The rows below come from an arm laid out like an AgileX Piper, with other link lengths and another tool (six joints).
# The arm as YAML. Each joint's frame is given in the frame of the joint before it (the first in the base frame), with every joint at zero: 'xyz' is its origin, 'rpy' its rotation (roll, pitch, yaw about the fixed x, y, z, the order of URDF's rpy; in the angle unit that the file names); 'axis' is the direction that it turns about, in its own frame. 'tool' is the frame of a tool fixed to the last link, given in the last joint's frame.
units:
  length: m
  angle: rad
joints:
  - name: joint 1
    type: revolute
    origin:
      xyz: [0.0, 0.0, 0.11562]
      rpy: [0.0, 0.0, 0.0]
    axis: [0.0, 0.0, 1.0]
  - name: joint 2
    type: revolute
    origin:
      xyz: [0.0, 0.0, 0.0]
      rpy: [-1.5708, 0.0, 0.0]
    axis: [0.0, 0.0, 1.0]
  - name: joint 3
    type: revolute
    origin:
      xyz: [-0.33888, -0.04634, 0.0]
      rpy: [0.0, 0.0, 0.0]
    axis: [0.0, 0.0, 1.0]
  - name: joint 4
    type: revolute
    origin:
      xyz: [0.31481, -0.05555, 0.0]
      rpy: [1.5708, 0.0, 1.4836]
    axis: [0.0, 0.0, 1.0]
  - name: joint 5
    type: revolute
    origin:
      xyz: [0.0, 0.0, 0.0]
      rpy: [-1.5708, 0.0, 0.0]
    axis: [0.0, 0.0, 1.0]
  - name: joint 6
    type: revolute
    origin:
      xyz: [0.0, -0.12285, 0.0]
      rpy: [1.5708, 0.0, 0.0]
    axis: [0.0, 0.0, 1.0]
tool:
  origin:
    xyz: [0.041, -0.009, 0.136]
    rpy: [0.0, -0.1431, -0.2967]
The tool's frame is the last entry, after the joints.
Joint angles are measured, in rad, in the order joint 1, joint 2, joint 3, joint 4, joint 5, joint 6. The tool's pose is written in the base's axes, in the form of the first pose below.
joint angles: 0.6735 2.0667 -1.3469 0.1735 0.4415 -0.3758
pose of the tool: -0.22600, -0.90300, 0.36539; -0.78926, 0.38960, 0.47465; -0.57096, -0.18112, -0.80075; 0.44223, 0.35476, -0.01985
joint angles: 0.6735 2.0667 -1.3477 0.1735 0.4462 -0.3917
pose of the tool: -0.21310, -0.90813, 0.36039; -0.79656, 0.37508, 0.47413; -0.56575, -0.18604, -0.80332; 0.44207, 0.35409, -0.01988
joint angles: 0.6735 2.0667 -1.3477 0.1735 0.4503 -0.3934
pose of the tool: -0.21304, -0.90943, 0.35715; -0.79855, 0.37270, 0.47267; -0.56296, -0.18450, -0.80562; 0.44126, 0.35356, -0.02023
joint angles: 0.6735 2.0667 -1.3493 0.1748 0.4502 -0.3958
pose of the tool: -0.21112, -0.90964, 0.35776; -0.79821, 0.37169, 0.47402; -0.56416, -0.18549, -0.80456; 0.44177, 0.35408, -0.01963
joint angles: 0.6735 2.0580 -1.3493 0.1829 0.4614 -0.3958
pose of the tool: -0.21737, -0.90967, 0.35390; -0.79495, 0.37538, 0.47661; -0.56640, -0.17773, -0.80474; 0.43955, 0.35439, -0.01568
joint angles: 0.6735 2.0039 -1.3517 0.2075 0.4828 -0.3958
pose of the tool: -0.21751, -0.90332, 0.36973; -0.76942, 0.39176, 0.50450; -0.60057, -0.17474, -0.78024; 0.43839, 0.35933, 0.01396
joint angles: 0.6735 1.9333 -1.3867 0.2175 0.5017 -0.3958
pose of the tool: -0.17983, -0.89108, 0.41669; -0.72961, 0.40495, 0.55108; -0.65980, -0.20492, -0.72296; 0.44776, 0.36986, 0.06658
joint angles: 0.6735 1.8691 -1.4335 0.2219 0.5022 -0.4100
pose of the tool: -0.11068, -0.87397, 0.47322; -0.68529, 0.41196, 0.60055; -0.71981, -0.25782, -0.64452; 0.46067, 0.38038, 0.12491
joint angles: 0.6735 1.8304 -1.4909 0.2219 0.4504 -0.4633
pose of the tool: 0.01445, -0.84007, 0.54228; -0.64012, 0.40887, 0.65045; -0.76814, -0.35652, -0.53184; 0.48348, 0.39289, 0.18433
